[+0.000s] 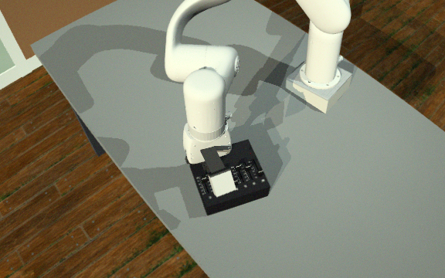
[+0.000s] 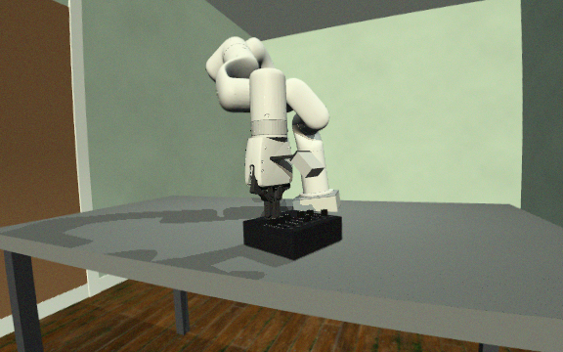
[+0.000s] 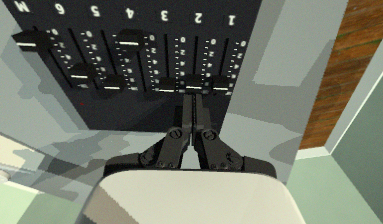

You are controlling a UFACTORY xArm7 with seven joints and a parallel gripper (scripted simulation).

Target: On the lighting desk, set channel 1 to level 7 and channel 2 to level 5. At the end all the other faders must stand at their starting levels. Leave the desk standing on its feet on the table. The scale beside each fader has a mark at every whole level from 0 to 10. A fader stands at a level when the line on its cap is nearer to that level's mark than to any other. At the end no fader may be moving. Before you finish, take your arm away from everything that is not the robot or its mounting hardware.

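The channel 2 fader cap lies 1 cm ahead of my hand, 2 cm to the left of it and 1 cm below it. Also, from my hand: channel 3 fader cap 1 cm behind, 3 cm to the left, 1 cm below; channel 5 fader cap 5 cm behind, 5 cm to the left, 1 cm below; channel 1 fader cap 3 cm ahead, 2 cm to the left, 1 cm below.
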